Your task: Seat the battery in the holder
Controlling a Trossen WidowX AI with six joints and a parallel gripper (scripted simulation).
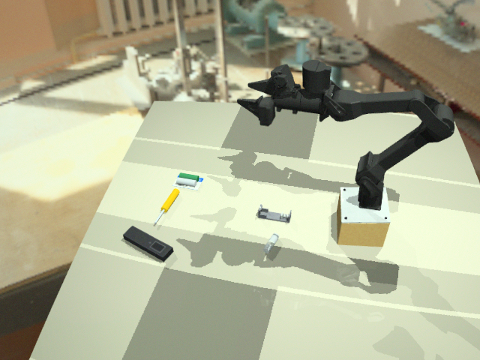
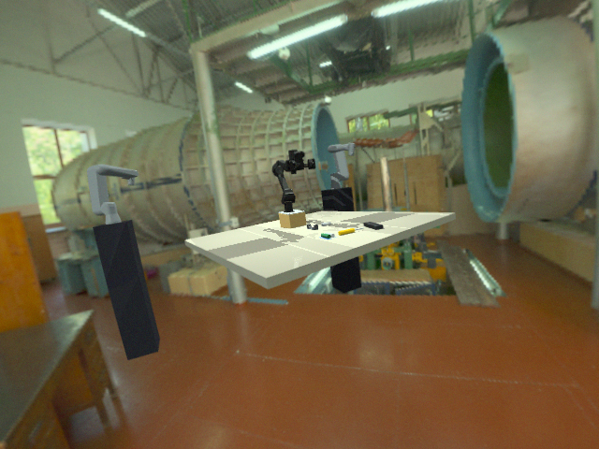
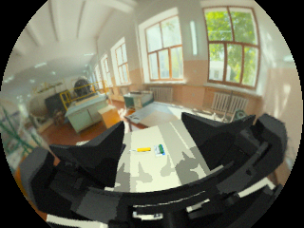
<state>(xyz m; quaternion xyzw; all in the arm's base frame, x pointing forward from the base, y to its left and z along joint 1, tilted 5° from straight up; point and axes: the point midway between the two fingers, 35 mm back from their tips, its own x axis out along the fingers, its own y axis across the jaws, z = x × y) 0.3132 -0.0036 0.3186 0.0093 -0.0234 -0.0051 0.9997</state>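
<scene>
Now: gripper tip 390 mm above the grey battery, 140 mm to the right of it and 120 mm past it. Also, from my gripper tip: flat black box (380 mm below, 250 mm to the left, 220 mm ahead); then card (390 mm below, 220 mm ahead, 40 mm to the right); then yellow screwdriver (390 mm below, 240 mm ahead, 100 mm to the left).
</scene>
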